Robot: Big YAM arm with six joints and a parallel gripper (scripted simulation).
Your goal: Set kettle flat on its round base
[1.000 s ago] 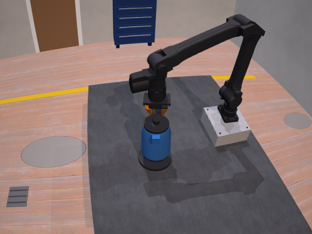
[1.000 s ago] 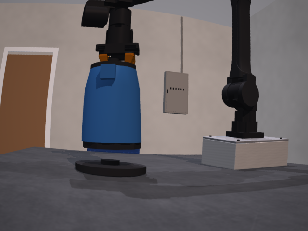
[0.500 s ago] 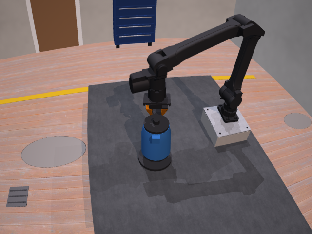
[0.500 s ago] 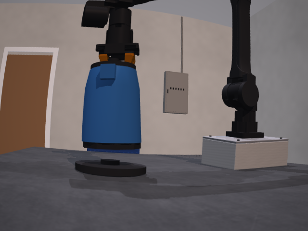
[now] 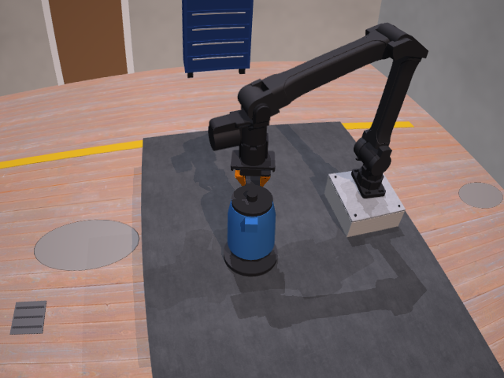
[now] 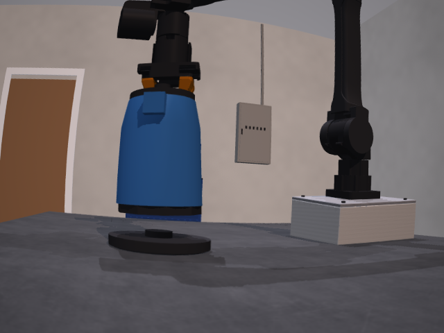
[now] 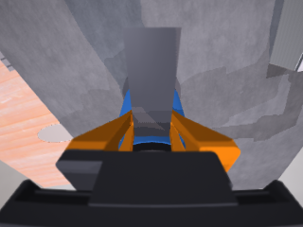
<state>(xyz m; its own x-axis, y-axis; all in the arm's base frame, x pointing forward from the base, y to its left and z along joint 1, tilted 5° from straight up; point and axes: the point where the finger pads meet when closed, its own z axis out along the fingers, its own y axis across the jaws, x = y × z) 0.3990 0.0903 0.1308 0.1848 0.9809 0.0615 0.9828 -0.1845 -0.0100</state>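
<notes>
My gripper is now 3 cm to the right of the blue kettle and 5 cm above it. Round my hand: black round base (1 cm ahead, 6 cm to the left, 18 cm below).
</notes>
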